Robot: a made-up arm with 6 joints. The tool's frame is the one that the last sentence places. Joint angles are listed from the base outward.
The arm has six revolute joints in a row. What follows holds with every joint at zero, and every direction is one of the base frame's.
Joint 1 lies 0.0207 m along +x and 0.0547 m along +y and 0.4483 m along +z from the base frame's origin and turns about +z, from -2.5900 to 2.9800 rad.
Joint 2 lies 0.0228 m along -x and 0.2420 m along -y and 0.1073 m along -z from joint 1 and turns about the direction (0.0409, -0.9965, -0.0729), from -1.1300 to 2.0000 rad.
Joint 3 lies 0.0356 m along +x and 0.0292 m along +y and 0.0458 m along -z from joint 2 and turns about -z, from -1.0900 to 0.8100 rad.
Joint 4 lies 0.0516 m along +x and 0.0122 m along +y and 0.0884 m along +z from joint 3 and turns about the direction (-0.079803, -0.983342, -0.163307), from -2.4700 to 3.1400 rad.
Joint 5 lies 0.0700 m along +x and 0.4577 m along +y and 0.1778 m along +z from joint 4 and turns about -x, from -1.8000 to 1.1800 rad.
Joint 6 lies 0.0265 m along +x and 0.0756 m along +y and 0.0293 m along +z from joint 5 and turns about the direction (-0.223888, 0.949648, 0.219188), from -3.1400 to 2.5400 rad.
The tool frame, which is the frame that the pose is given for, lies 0.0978 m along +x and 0.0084 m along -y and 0.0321 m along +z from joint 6; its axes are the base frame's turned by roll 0.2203, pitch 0.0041 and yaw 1.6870 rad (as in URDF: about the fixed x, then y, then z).
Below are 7 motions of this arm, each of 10 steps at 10 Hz.
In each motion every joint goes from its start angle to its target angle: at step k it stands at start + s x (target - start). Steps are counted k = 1, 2, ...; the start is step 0. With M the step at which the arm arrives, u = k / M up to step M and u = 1 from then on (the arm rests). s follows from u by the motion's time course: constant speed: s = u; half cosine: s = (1 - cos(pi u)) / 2; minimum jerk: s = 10 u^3 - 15 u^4 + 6 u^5.
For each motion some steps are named. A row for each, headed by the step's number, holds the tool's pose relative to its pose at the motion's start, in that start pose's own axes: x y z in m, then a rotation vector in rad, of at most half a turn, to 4 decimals.
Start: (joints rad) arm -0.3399 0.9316 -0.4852 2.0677 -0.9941 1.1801
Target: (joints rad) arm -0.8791 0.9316 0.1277 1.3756 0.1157 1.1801
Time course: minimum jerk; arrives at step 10
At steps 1, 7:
1: -0.0012 -0.0040 -0.0039 0.0141 0.0017 -0.0098
7: -0.2576 -0.1341 -0.4368 1.2504 0.5252 -1.0662

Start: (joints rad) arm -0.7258 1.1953 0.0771 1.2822 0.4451 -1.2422
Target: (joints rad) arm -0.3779 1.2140 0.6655 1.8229 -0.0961 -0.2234
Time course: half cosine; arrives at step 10
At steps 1, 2, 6, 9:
1: 0.0009 0.0010 -0.0067 0.0160 0.0138 -0.0065
2: 0.0030 0.0043 -0.0262 0.0620 0.0516 -0.0252
6: 0.0052 0.0587 -0.1764 0.4178 0.2549 -0.1410
9: 0.0012 0.1146 -0.2569 0.6261 0.3146 -0.1586

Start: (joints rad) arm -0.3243 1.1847 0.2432 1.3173 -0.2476 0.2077
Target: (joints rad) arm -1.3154 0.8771 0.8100 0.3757 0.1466 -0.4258
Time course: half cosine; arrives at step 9
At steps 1, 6, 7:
1: 0.0072 -0.0055 -0.0178 0.0132 0.0405 -0.0023
6: -0.0824 -0.1333 -0.4224 0.1289 1.0923 -0.1465
7: -0.1471 -0.1636 -0.4604 0.1152 1.2867 -0.1905

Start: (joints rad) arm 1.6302 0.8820 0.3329 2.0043 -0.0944 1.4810
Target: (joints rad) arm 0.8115 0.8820 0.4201 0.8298 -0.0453 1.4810
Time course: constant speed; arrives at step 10
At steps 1, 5, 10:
1: 0.0129 -0.0232 -0.0146 0.0867 0.0705 -0.0015
5: 0.0396 -0.1261 -0.0830 0.4592 0.2992 -0.0768
10: 0.0026 -0.2574 -0.1737 0.9436 0.4246 -0.2999

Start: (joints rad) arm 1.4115 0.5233 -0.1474 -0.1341 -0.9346 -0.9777
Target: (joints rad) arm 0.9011 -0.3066 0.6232 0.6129 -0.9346 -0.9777
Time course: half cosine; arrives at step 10
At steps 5, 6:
5: -0.1365 -0.2023 -0.0666 -0.5576 0.3415 -0.1374
6: -0.2027 -0.2477 -0.0693 -0.7103 0.4924 -0.1418

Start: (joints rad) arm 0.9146 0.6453 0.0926 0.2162 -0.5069 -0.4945
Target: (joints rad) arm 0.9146 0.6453 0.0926 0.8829 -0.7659 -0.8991
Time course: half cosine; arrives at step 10
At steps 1, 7, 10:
1: 0.0003 0.0034 0.0037 -0.0245 -0.0078 0.0033
7: -0.0108 0.1370 0.0781 -0.7578 -0.3088 0.1353
10: -0.0207 0.1764 0.0820 -0.9385 -0.4086 0.1800

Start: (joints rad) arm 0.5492 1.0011 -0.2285 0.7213 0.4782 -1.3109
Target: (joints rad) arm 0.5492 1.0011 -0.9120 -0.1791 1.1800 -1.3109
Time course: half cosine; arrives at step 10
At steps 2, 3, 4, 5, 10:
2: -0.0011 -0.0051 0.0184 0.0649 -0.0617 0.0600
3: -0.0026 -0.0086 0.0412 0.1312 -0.1389 0.1383
4: -0.0051 -0.0094 0.0729 0.1997 -0.2437 0.2489
5: -0.0102 -0.0059 0.1122 0.2543 -0.3684 0.3852
10: -0.0631 0.0318 0.2653 0.2591 -0.8102 0.8935

